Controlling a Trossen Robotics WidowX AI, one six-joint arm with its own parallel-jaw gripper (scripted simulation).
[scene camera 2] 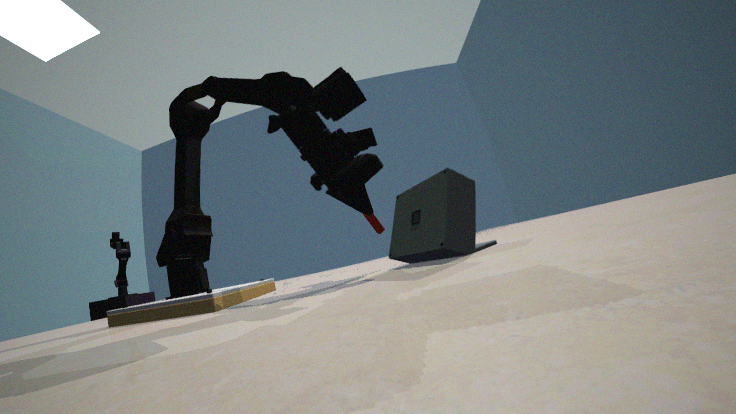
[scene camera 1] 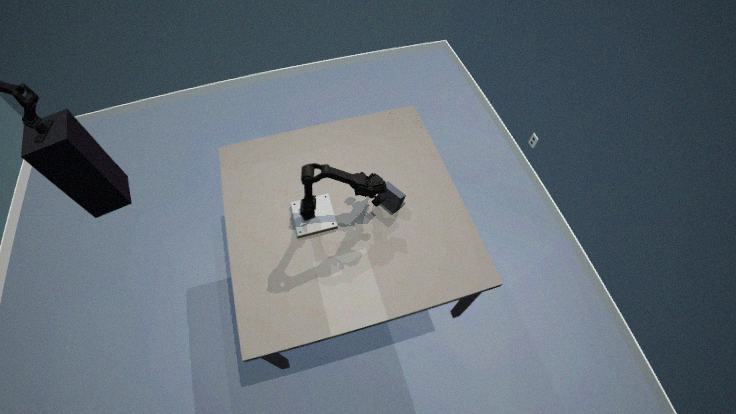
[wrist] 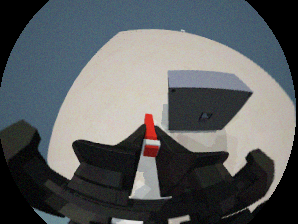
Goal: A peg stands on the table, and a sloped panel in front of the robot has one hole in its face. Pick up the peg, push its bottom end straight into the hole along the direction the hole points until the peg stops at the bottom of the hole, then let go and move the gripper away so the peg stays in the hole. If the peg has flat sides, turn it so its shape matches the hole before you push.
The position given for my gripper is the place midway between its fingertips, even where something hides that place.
Note:
My gripper (scene camera 2: 369, 213) holds a red peg. Further things: a sloped panel (scene camera 2: 447, 201).
My gripper shows as well in the wrist view (wrist: 149, 127). The sloped panel is seen too in the wrist view (wrist: 224, 94).

